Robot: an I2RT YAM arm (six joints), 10 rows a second.
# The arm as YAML. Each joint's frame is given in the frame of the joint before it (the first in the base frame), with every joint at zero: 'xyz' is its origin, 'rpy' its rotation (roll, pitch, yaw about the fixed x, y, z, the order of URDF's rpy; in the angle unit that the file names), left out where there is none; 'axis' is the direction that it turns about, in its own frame. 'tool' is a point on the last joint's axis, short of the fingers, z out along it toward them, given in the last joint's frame.
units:
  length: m
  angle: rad
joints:
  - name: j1
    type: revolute
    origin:
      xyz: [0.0, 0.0, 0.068]
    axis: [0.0, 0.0, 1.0]
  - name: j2
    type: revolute
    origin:
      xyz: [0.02, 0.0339, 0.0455]
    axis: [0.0, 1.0, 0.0]
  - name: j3
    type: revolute
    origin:
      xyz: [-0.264, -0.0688, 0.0]
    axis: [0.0, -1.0, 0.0]
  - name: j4
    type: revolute
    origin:
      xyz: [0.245, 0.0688, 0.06]
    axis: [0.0, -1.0, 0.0]
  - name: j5
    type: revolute
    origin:
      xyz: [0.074, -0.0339, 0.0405]
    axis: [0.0, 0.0, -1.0]
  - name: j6
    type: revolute
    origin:
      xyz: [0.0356, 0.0, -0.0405]
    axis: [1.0, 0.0, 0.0]
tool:
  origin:
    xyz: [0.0, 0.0, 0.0]
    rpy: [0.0, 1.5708, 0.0]
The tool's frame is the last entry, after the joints.
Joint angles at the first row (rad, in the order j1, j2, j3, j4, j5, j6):
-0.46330, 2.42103, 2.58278, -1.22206, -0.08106, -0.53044
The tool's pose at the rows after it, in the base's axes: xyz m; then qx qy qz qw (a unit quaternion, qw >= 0):
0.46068 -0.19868 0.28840 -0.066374 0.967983 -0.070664 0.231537
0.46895 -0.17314 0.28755 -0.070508 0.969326 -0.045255 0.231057
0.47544 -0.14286 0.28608 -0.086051 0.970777 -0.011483 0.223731
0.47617 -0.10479 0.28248 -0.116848 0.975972 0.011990 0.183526
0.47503 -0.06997 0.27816 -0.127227 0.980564 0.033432 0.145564
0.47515 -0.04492 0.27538 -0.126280 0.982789 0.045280 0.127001
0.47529 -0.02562 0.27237 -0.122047 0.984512 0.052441 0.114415
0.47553 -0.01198 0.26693 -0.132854 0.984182 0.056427 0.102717
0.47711 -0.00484 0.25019 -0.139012 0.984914 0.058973 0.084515
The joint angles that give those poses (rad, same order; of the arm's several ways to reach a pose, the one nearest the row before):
-0.41332, 2.42138, 2.57930, -1.24684, -0.08678, -0.52891
-0.36145, 2.42144, 2.57938, -1.26517, -0.10929, -0.48085
-0.30232, 2.42136, 2.57923, -1.29943, -0.14592, -0.44728
-0.22718, 2.42139, 2.57931, -1.38722, -0.14515, -0.44042
-0.15697, 2.42143, 2.57175, -1.45782, -0.14515, -0.39577
-0.10510, 2.42179, 2.56445, -1.48488, -0.14592, -0.34391
-0.06467, 2.42176, 2.55372, -1.49555, -0.14515, -0.29623
-0.03604, 2.42365, 2.53613, -1.49818, -0.14553, -0.29087
-0.02080, 2.42368, 2.46905, -1.46694, -0.14324, -0.29050

